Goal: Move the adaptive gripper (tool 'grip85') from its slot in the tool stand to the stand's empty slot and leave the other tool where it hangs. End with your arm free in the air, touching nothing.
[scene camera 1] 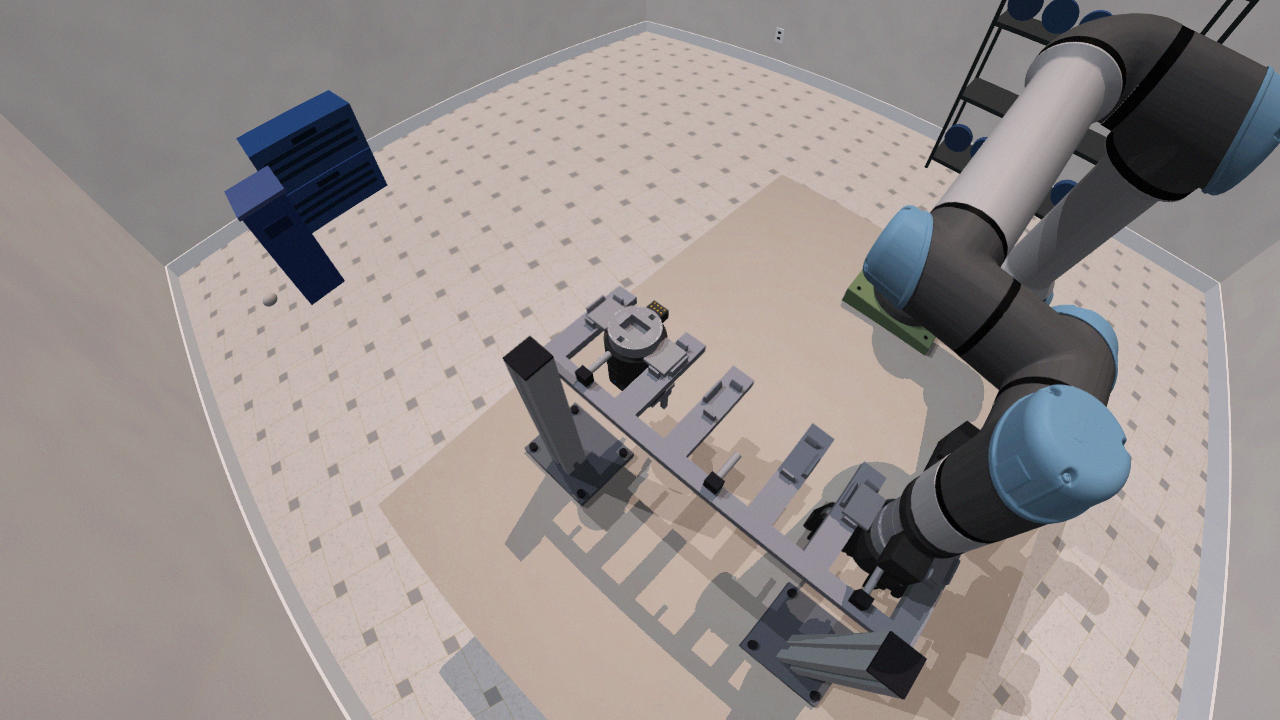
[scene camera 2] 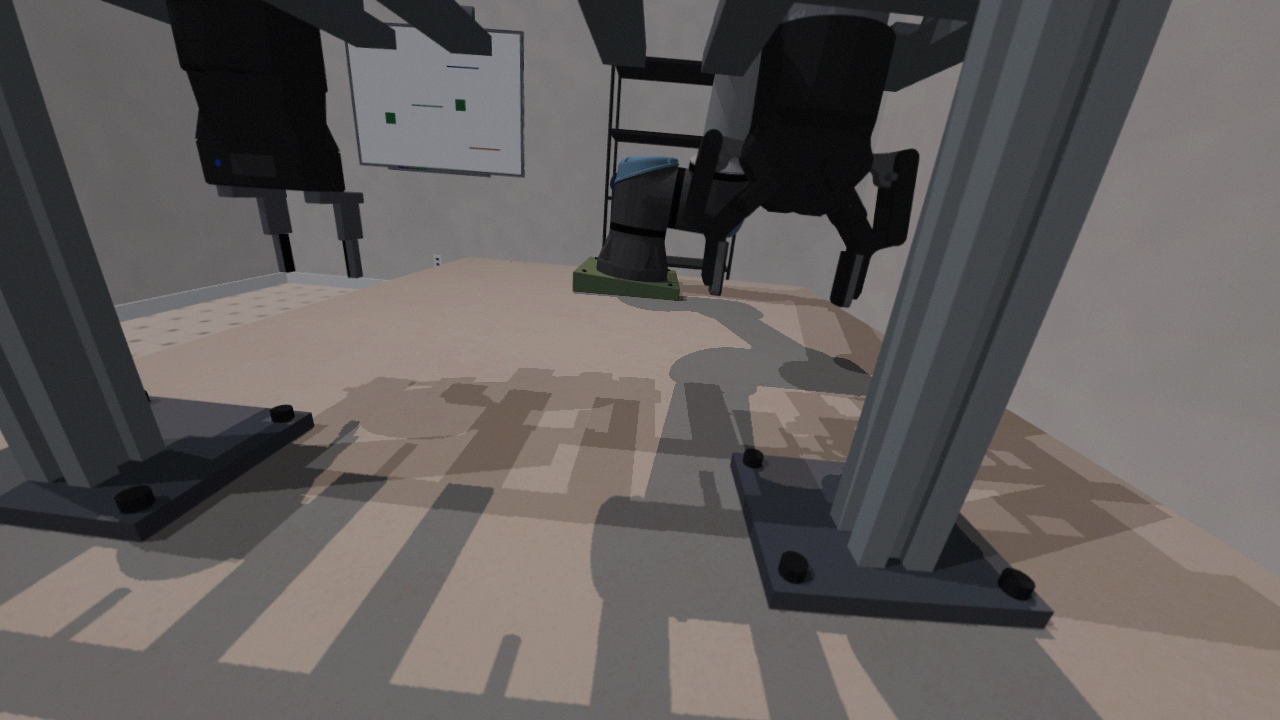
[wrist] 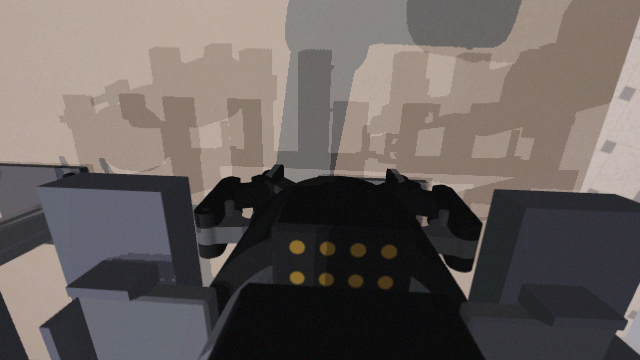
In view: a parallel gripper (scene camera 2: 259, 81), an adaptive gripper (scene camera 2: 821, 78) and a tool stand (scene camera 2: 1041, 100).
The parallel gripper also shows in scene camera 1 (scene camera 1: 635, 335). The adaptive gripper shows as well in scene camera 1 (scene camera 1: 866, 507) and in the wrist view (wrist: 331, 231). The tool stand also shows in scene camera 1 (scene camera 1: 804, 646) and in the wrist view (wrist: 116, 235). The wrist view misses the parallel gripper: it is out of frame.
